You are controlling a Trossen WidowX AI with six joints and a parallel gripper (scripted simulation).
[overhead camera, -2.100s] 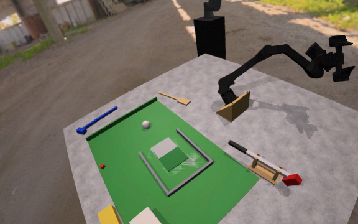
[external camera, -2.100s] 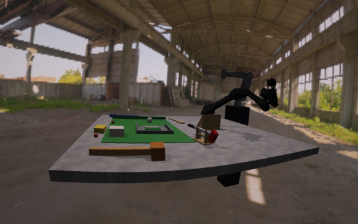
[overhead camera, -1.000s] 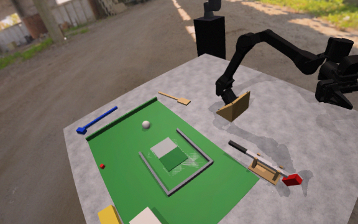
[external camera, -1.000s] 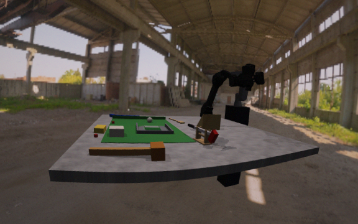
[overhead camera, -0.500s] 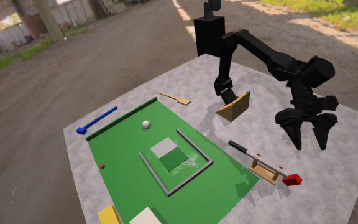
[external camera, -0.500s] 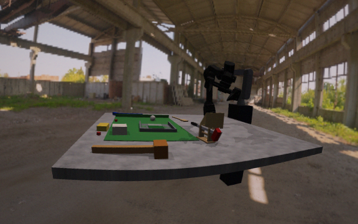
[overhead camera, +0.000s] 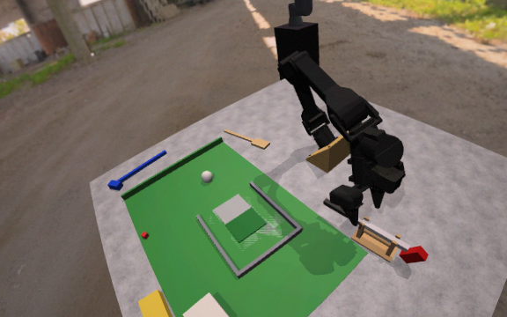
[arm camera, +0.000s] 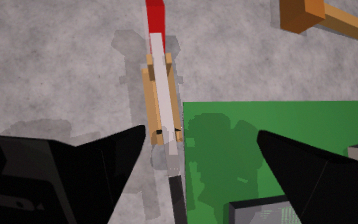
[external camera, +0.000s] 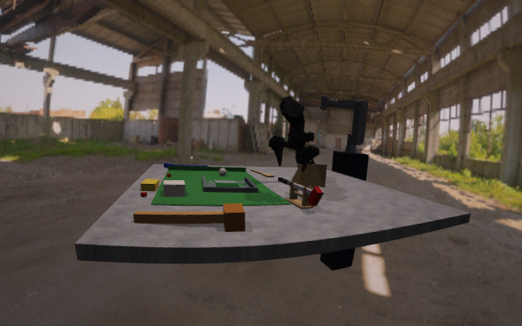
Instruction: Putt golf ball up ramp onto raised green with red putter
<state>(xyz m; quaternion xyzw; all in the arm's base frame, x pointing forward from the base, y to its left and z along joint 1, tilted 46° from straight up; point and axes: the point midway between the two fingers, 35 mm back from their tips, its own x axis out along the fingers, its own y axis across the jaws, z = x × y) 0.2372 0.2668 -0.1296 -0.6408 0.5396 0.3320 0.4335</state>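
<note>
Right now my gripper tip is 3 cm past the red putter, 2 cm to the right of it and 7 cm above it. Also, from my gripper tip: white golf ball: 16 cm ahead, 53 cm to the right, 10 cm below; white block: 42 cm ahead, 12 cm to the right, 10 cm below; wooden stand: 2 cm behind, 4 cm to the left, 9 cm below.
</note>
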